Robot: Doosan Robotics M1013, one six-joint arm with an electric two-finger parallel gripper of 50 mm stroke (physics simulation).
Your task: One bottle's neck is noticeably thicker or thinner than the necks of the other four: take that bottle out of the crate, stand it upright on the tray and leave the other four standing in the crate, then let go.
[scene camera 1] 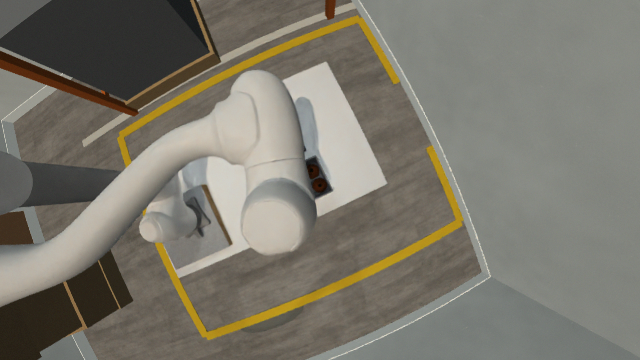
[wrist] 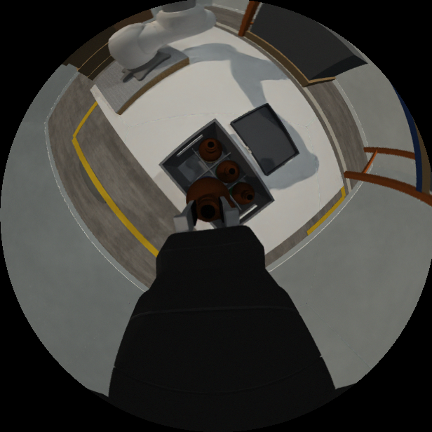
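Where they show: arm's base, origin of the base link: (scene camera 1: pixel 191 217).
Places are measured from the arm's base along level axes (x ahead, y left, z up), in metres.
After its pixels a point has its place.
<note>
My gripper (wrist: pixel 207 206) is shut on the neck of a brown bottle (wrist: pixel 206 189), which hangs upright above the grey crate (wrist: pixel 214 126) (scene camera 1: pixel 328 190) @(z 0.052, x 0.744, y -0.297 m). Three more brown bottles stand in crate compartments in the wrist view: one near the far corner (wrist: pixel 210 149), one in the middle (wrist: pixel 228 171) and one at the right (wrist: pixel 243 193). The held bottle and gripper hide part of the crate, and a fifth bottle does not show. Two bottles (scene camera 1: pixel 313 171) @(z 0.111, x 0.733, y -0.180 m) (scene camera 1: pixel 319 185) @(z 0.111, x 0.720, y -0.250 m) show in the scene view, where the arm covers the gripper. The dark tray (wrist: pixel 265 140) lies beside the crate, with no bottle on it.
The crate and tray are on a white table top (wrist: pixel 150 135) (scene camera 1: pixel 350 150) @(z -0.052, x 0.978, y -0.183 m). A grey board with a brown edge (wrist: pixel 155 82) (scene camera 1: pixel 217 215) @(z -0.031, x 0.128, y -0.071 m) lies at one end, near the arm's base. A large dark panel with a wooden edge (wrist: pixel 305 40) (scene camera 1: pixel 115 45) is beyond the table.
</note>
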